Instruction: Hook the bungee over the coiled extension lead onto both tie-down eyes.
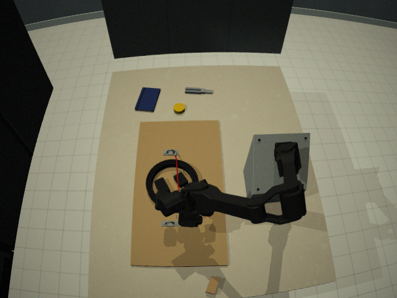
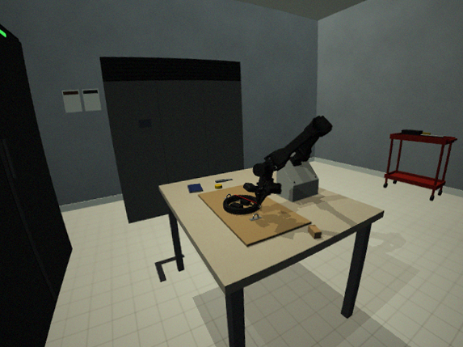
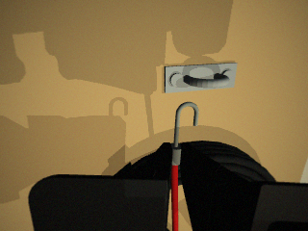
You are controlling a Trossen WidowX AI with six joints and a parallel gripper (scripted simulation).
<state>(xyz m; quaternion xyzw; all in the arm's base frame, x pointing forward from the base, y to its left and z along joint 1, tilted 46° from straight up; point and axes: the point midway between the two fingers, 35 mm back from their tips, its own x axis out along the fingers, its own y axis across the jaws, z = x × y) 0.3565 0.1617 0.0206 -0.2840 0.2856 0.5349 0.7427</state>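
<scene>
The extension lead coil is 30 mm ahead of my hand, 120 mm to the right of it and 70 mm below it. Also, from my hand: small wooden block: 80 mm behind, 270 mm to the left, 80 mm below; board: 10 mm ahead, 120 mm to the right, 90 mm below; yellow disc: 10 mm behind, 500 mm to the right, 90 mm below.
</scene>
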